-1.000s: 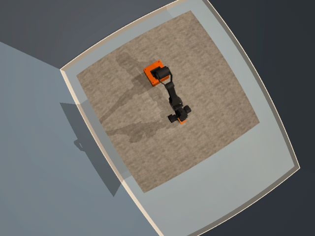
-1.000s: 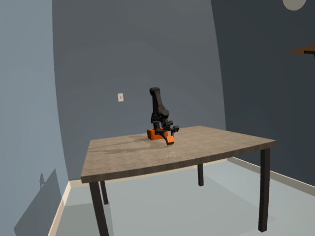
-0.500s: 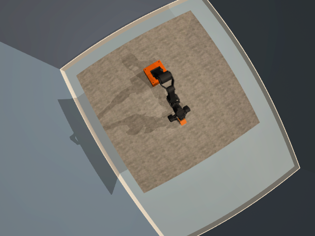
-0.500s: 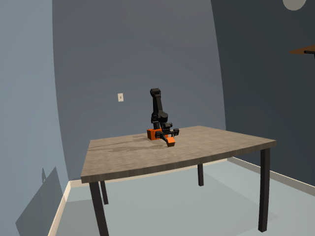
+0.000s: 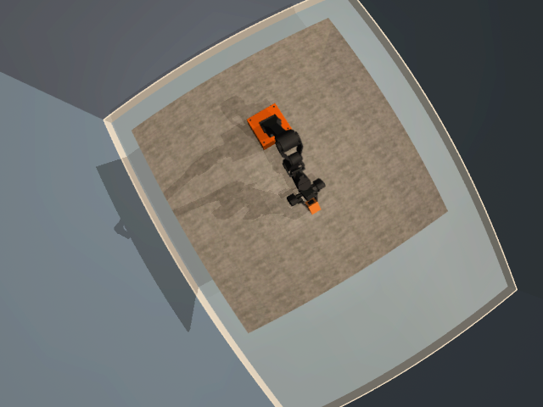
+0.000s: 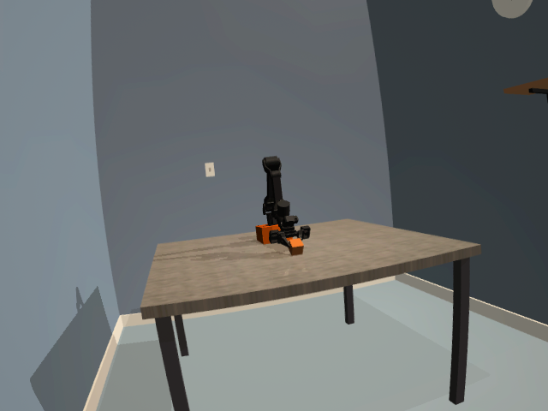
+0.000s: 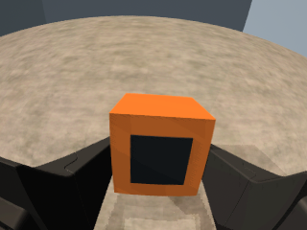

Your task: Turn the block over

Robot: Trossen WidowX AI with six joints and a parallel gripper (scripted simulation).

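Now: the orange block 1 cm behind my gripper tip.
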